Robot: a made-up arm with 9 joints. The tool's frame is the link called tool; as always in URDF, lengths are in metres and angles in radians.
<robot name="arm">
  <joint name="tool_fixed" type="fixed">
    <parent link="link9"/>
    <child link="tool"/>
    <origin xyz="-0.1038 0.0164 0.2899" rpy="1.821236 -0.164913 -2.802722"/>
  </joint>
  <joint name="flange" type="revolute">
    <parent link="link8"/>
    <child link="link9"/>
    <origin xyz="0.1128 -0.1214 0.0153" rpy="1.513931 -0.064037 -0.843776"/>
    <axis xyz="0 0 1"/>
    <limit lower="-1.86" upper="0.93"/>
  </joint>
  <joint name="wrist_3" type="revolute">
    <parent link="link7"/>
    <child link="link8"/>
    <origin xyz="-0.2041 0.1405 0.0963" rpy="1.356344 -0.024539 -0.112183"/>
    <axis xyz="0 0 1"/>
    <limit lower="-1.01" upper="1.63"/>
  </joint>
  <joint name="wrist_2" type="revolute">
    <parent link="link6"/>
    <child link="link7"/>
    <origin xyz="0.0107 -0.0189 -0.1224" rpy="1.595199 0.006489 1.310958"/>
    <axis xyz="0 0 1"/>
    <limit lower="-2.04" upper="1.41"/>
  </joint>
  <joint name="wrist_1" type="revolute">
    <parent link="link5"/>
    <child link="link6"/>
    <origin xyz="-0.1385 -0.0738 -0.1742" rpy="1.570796 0 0"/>
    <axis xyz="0 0 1"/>
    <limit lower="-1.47" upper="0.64"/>
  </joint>
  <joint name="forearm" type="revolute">
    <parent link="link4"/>
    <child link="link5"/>
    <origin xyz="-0.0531 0.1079 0.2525" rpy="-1.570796 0 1.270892"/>
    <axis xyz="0 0 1"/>
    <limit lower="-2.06" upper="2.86"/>
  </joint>
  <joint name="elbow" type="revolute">
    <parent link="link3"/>
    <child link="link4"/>
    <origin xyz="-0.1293 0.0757 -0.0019" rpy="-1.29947 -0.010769 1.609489"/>
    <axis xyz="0 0 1"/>
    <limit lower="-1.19" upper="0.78"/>
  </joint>
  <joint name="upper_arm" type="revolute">
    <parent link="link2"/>
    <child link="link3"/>
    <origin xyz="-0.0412 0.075 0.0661" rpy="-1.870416 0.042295 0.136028"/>
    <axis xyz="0 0 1"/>
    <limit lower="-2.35" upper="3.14"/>
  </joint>
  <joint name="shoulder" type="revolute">
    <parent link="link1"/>
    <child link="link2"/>
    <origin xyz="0.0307 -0.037 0.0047" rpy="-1.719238 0 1.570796"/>
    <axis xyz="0 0 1"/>
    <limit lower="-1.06" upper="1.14"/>
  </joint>
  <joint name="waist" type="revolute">
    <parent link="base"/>
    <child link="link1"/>
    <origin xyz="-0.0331 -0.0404 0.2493" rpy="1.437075 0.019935 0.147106"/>
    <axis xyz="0 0 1"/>
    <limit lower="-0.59" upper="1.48"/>
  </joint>
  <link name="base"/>
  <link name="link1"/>
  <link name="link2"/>
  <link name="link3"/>
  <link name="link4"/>
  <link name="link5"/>
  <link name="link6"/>
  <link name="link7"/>
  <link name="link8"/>
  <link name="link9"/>
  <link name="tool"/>
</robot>
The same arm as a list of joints. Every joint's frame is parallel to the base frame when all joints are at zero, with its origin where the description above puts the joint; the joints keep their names.
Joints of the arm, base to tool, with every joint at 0 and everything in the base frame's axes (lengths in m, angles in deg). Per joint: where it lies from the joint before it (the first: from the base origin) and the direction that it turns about. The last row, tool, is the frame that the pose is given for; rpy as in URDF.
waist: offset -0.0331 -0.0404 0.2493 axis 0.147897 -0.979979 0.133297
shoulder: offset 0.0311 -0.0051 -0.0366 axis -1 0 0
upper_arm: offset -0.0661 0.0688 -0.0509 axis 0.294893 0.917179 -0.267994
elbow: offset 0.0662 -0.0587 -0.1209 axis 0 0 -1
forearm: offset -0.0826 -0.0874 -0.2525 axis -1 0 0
wrist_1: offset 0.1742 0.1385 -0.0738 axis 0 0 -1
wrist_2: offset 0.0189 -0.0107 0.1224 axis 0.257001 -0.966103 0.0244
wrist_3: offset 0.2220 -0.0441 -0.1394 axis 0.165401 -0.151601 0.974505
flange: offset -0.1355 0.0818 0.0514 axis 0.55723 0.825245 0.092005
tool: offset 0.2486 0.1820 0.0129 rpy 27.39 34.15 -18.85
Joint limits (deg, base to tool): -33.80..84.80 -60.73..65.32 -134.65..179.91 -68.18..44.69 -118.03..163.87 -84.22..36.67 -116.88..80.79 -57.87..93.39 -106.57..53.29

